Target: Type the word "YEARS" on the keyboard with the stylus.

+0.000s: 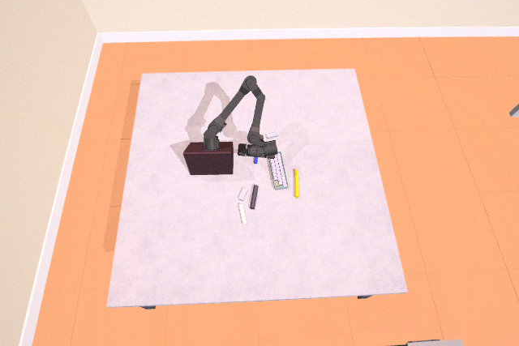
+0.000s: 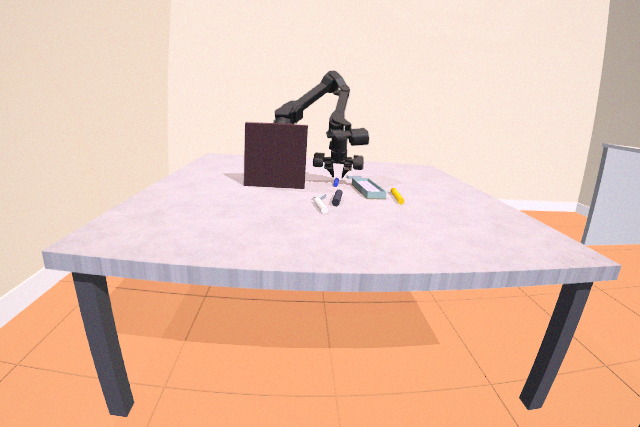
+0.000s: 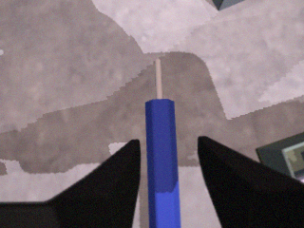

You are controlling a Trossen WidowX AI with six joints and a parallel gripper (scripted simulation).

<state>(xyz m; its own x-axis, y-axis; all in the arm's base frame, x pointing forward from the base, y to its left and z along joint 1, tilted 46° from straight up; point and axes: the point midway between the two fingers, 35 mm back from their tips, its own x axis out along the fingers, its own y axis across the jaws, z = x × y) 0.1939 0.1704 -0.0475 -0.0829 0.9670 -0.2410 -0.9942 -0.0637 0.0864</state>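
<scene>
Now: the stylus 10 mm to the left of my gripper tip and 10 mm below it. The rest, counted from my gripper tip: black cylinder 10 mm ahead, 250 mm to the right, 10 mm below; stylus tip 50 mm to the left, 10 mm below; yellow cylinder 210 mm ahead, 160 mm to the right, 10 mm below.
</scene>
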